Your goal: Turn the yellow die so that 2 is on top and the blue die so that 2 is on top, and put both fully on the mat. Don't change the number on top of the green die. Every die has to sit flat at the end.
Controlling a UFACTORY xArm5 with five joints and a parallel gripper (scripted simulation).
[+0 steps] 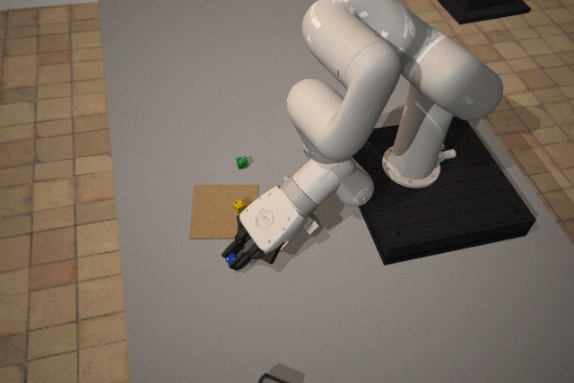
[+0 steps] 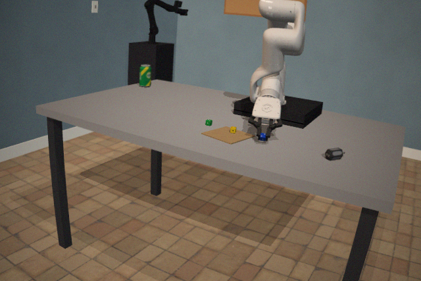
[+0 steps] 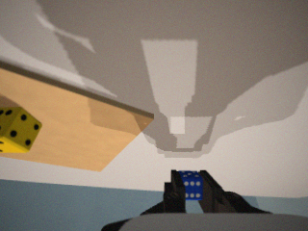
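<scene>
Right now my hand is 10 mm short of the blue die and 10 mm above it. The rest, counted from my hand: green die (250 mm to the right, 80 mm behind, 30 mm below); then mat (140 mm to the right, 30 mm below, 10 mm behind); then yellow die (130 mm to the right, 40 mm behind, 20 mm below).
</scene>
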